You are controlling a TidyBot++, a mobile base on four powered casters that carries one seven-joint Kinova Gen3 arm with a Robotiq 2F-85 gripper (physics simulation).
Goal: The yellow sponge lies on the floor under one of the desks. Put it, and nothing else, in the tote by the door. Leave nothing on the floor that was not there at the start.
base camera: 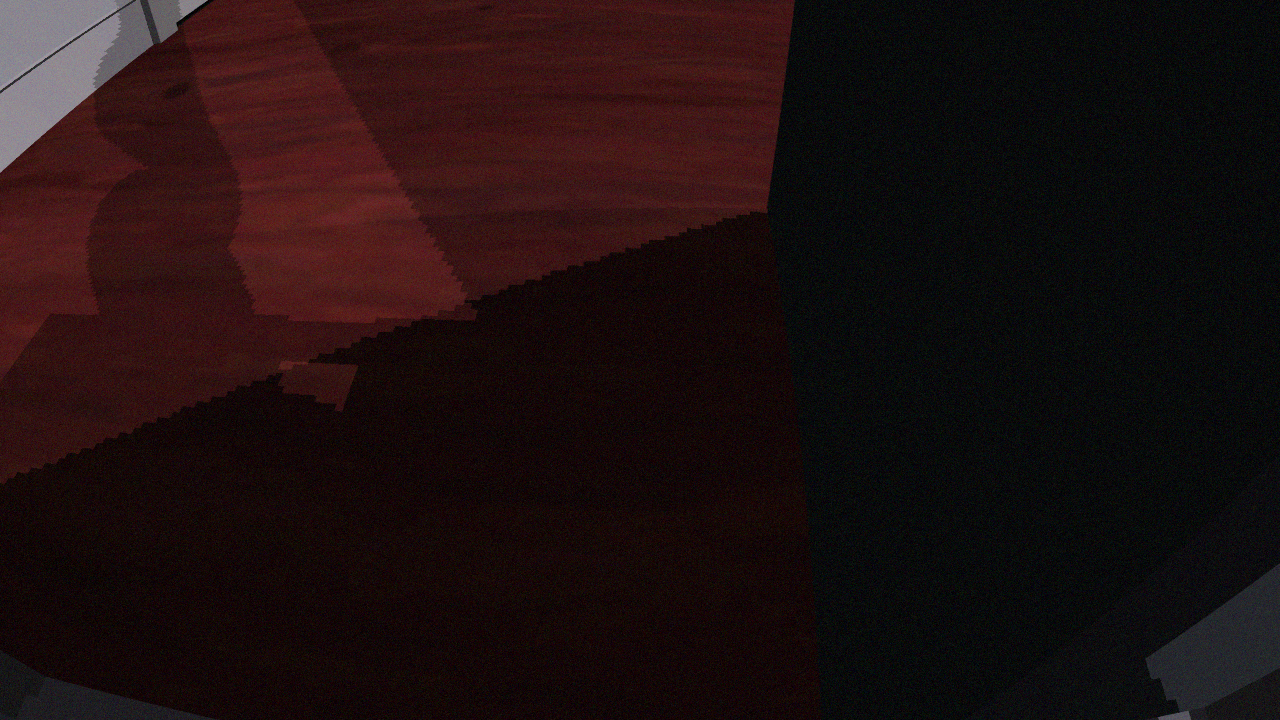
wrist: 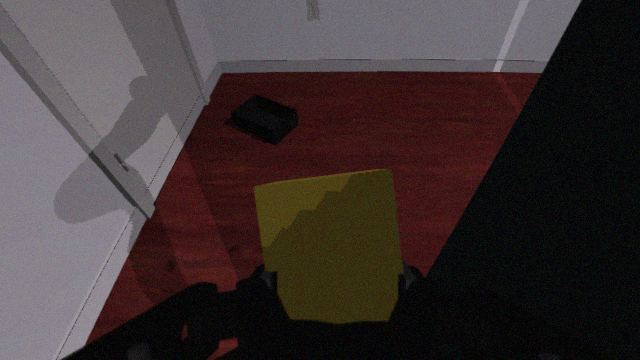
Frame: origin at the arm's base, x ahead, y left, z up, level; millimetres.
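Where they show: gripper, fingertip midpoint: (wrist: 336, 273).
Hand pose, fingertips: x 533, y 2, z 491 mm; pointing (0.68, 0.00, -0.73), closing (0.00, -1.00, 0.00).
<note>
After its pixels a point has its place.
The yellow sponge (wrist: 332, 240) @[x 532, y 4, z 530 mm] is held between the fingers of my gripper (wrist: 336, 273) @[x 533, y 2, z 491 mm] in the wrist view, partly in shadow. The gripper is shut on it, and the dark fingers touch its left and right sides. The black tote (wrist: 265, 119) @[x 1813, y 407, z -394 mm] stands on the floor ahead, up and left of the sponge in the wrist view, close to the door and the far wall. Floor shows between the sponge and the tote. The tote, the sponge and the gripper do not show in the base camera view.
A tall, very dark piece of furniture (base camera: 1011, 295) @[x 239, y -96, z -159 mm] (wrist: 560, 185) @[x 556, y -103, z 540 mm] stands close on the right in both views. The white door (wrist: 95, 75) @[x 1342, y 824, z 175 mm] and its wall run along the left in the wrist view. The far wall (wrist: 400, 32) @[x 2339, y -398, z -140 mm] is behind the tote. Shadows lie across the red wooden floor (base camera: 581, 116) @[x 760, y 59, z -396 mm].
</note>
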